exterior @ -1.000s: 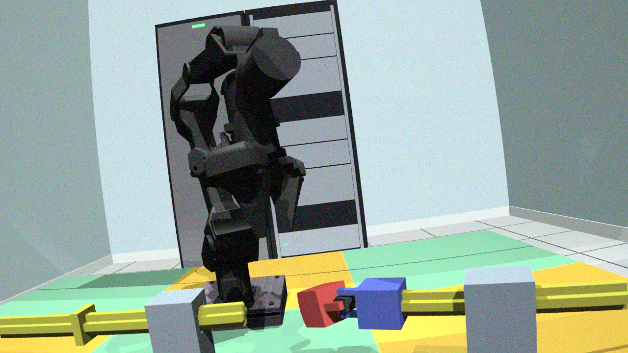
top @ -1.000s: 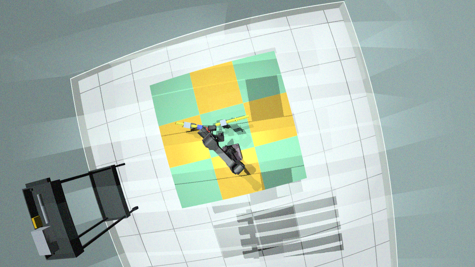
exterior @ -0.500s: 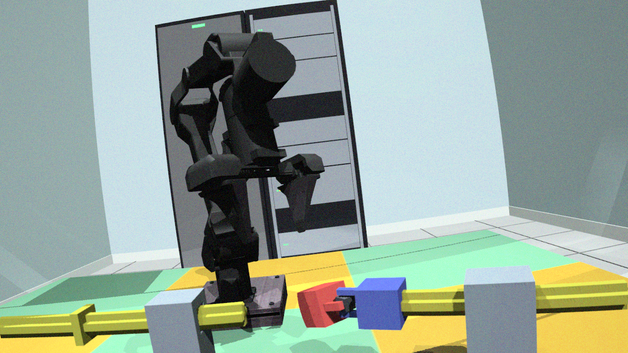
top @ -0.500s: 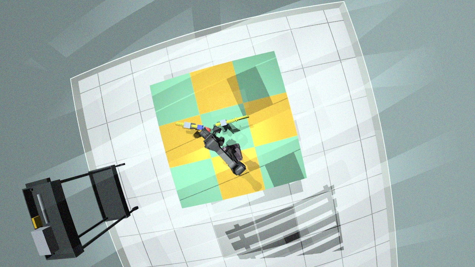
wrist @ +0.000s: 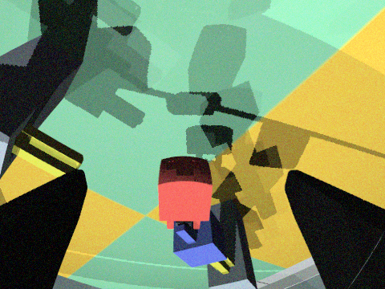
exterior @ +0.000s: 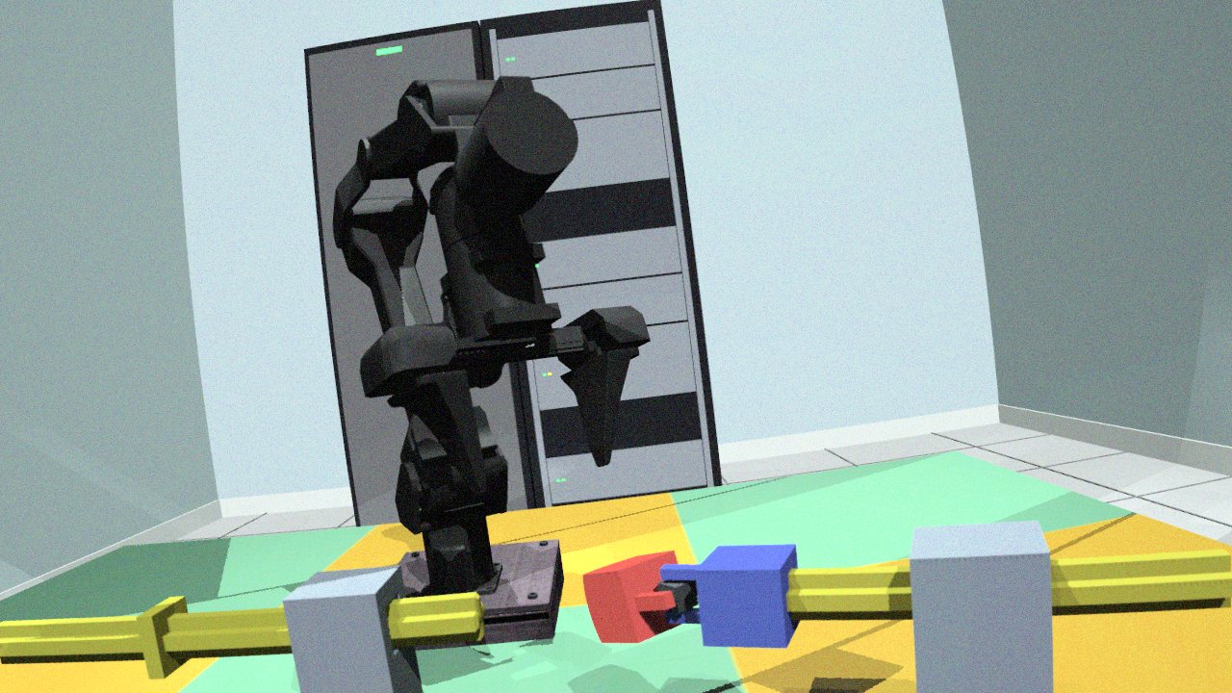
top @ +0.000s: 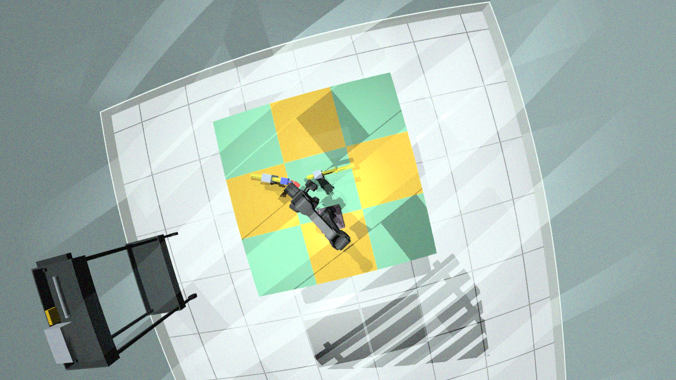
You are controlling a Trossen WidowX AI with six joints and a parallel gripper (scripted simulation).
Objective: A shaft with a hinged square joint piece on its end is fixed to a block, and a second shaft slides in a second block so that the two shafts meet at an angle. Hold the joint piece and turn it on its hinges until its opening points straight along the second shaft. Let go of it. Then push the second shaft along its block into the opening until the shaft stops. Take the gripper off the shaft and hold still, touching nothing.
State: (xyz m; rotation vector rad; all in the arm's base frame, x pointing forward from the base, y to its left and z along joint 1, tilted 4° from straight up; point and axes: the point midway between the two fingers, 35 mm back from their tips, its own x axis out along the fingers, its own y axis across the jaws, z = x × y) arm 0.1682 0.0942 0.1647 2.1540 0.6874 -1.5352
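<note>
Now: gripper tip 60 mm short of the red square joint piece, 60 mm above it and 50 mm to the right of it.
</note>
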